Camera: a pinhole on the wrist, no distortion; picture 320 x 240 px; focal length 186.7 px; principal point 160.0 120.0 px. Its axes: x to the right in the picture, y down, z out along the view. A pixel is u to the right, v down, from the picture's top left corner.
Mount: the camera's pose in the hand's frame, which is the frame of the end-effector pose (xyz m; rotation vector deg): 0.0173 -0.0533 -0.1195 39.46 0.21 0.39
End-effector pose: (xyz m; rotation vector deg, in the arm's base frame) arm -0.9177 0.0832 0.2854 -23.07 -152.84 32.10
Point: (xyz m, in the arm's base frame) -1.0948 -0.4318 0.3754
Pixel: 154.1 53.9
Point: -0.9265 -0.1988 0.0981
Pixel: 73.6 197.3
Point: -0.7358 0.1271 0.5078
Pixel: behind the camera
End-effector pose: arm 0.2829 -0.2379 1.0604 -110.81 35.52 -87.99
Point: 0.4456 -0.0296 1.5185
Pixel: 242.0 48.5
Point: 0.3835 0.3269 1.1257
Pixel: 30.0 74.1
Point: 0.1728 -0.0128 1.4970
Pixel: outside the picture
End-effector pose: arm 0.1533 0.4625 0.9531 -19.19 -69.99 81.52
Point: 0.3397 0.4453 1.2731
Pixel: 192.7 10.6
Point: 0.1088 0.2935 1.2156
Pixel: 141.2 163.6
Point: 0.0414 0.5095 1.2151
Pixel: 271.1 199.9
